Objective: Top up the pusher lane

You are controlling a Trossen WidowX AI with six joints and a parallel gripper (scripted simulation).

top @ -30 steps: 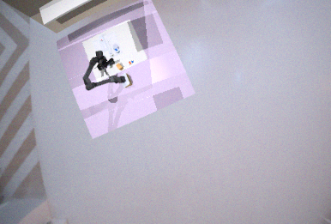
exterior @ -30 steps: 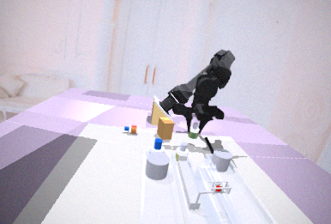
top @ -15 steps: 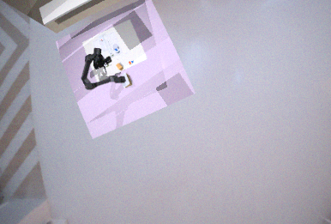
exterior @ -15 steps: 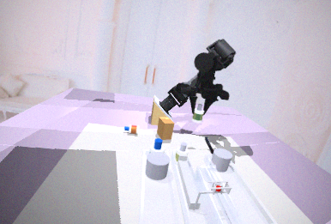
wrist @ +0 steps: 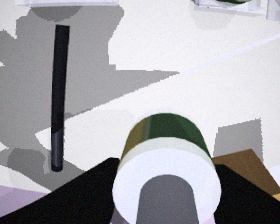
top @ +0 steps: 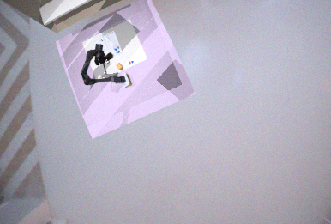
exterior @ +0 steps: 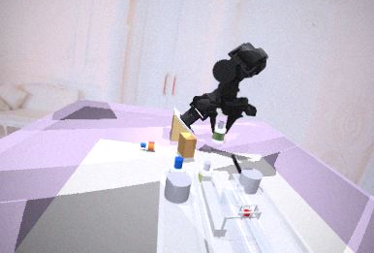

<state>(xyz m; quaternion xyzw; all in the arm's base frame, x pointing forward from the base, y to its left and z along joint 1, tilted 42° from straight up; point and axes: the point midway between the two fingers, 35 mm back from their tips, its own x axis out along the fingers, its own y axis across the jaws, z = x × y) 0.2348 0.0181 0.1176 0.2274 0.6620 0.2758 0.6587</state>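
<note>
The tan box is 70 mm behind my gripper tip, 80 mm to the right of it and 80 mm below it. Round my gripper tip: dark rod: 20 mm behind, 90 mm to the left, 110 mm below; then clear lane: 250 mm ahead, 10 mm to the right, 100 mm below.
</note>
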